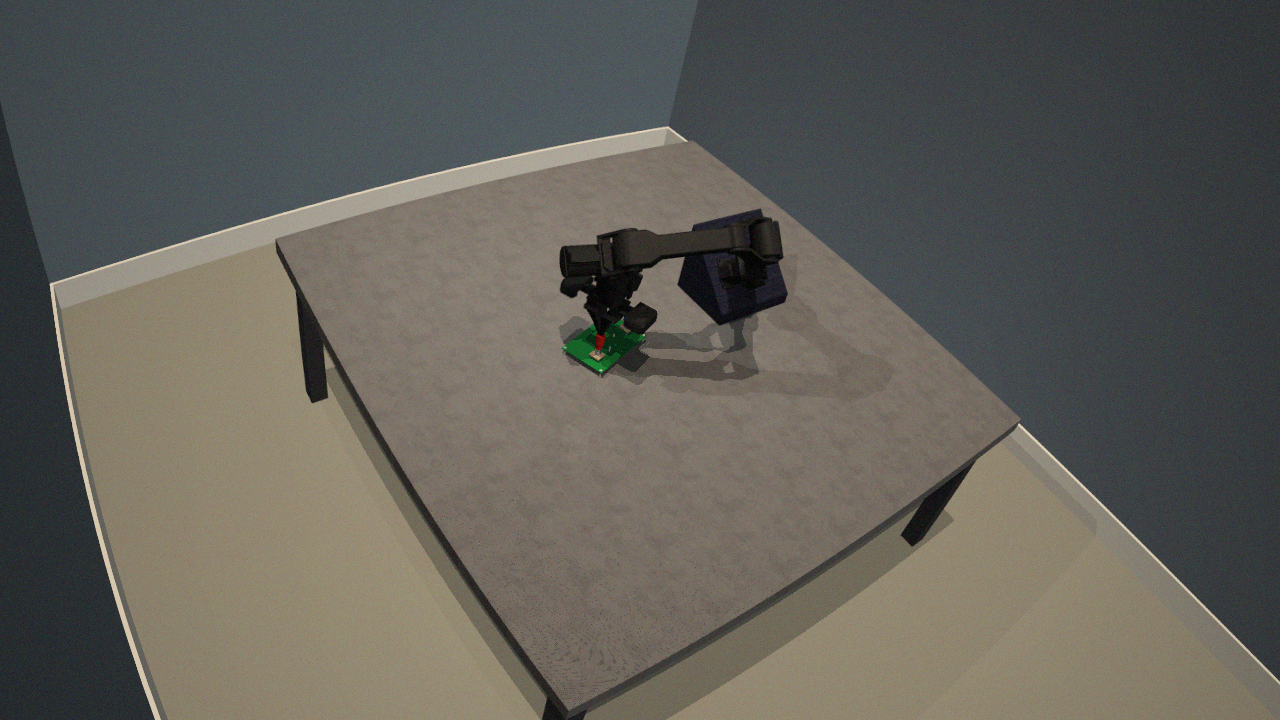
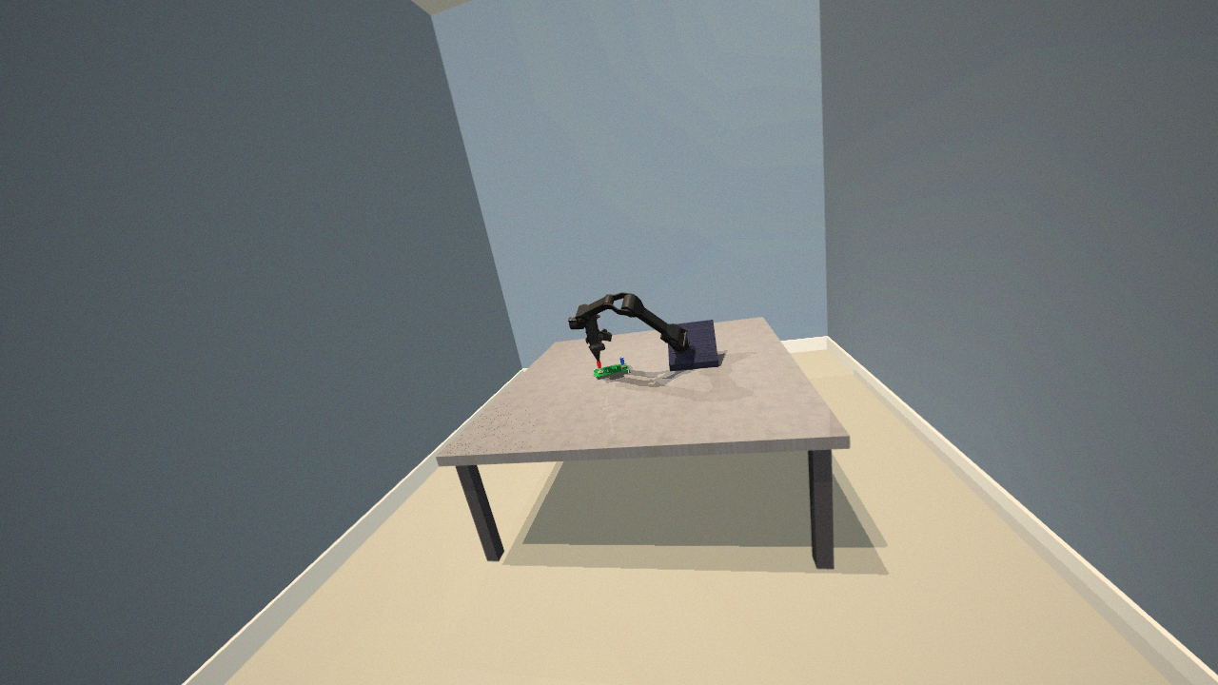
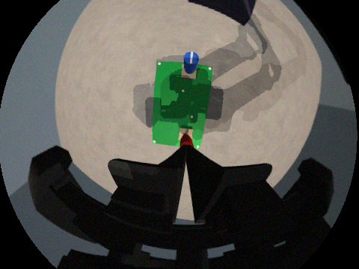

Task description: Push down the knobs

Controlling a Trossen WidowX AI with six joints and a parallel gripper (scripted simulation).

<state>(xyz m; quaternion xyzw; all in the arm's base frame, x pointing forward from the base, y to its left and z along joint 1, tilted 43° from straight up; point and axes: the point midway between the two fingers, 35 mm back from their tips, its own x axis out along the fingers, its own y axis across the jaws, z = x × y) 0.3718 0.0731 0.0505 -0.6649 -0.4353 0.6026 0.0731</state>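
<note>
Right now my gripper tip is 20 mm above the red knob. Round my gripper tip: blue knob 100 mm behind, 50 mm to the right, 30 mm below.
</note>
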